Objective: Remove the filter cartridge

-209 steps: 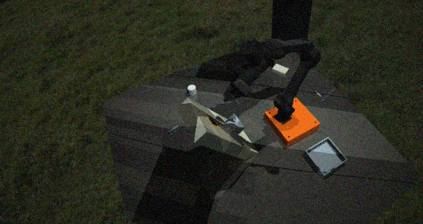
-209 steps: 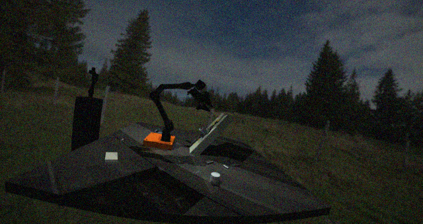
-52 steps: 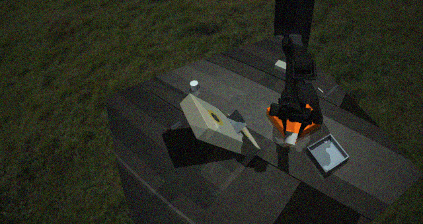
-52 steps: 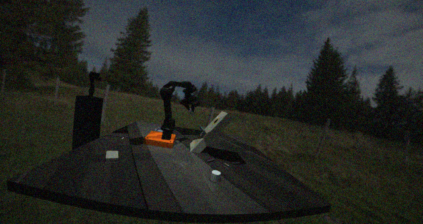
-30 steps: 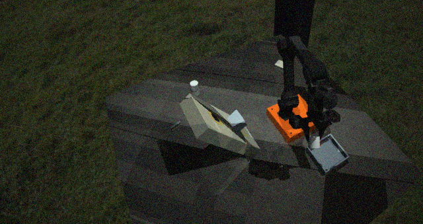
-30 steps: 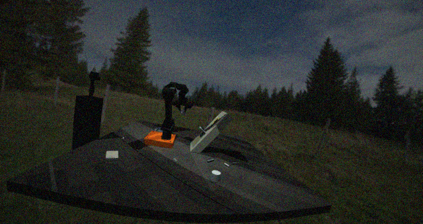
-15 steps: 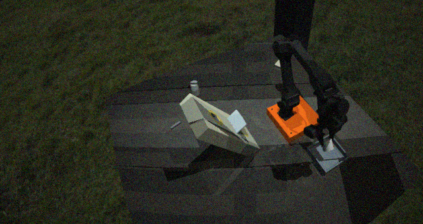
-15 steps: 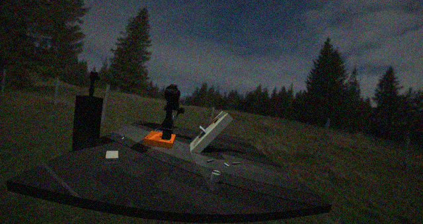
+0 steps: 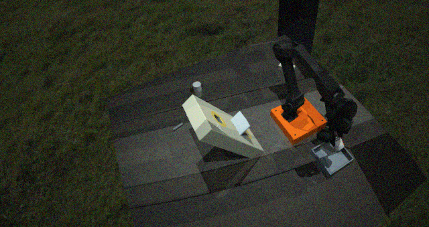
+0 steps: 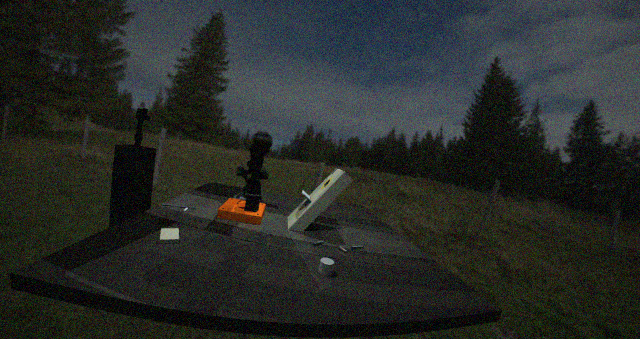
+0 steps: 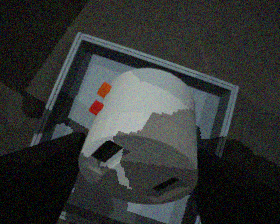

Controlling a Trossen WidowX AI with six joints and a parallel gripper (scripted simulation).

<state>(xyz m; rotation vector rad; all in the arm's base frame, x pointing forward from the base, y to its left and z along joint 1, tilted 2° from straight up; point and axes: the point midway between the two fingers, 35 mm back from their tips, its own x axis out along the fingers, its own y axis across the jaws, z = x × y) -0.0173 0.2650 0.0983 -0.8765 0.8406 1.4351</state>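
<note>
My gripper tip is 110 mm above the grey tray and 10 mm to the right of it. From my gripper tip the other things lie so: round filter cartridge right at my gripper tip; service panel 340 mm ahead, 330 mm to the right, 30 mm above.
</note>
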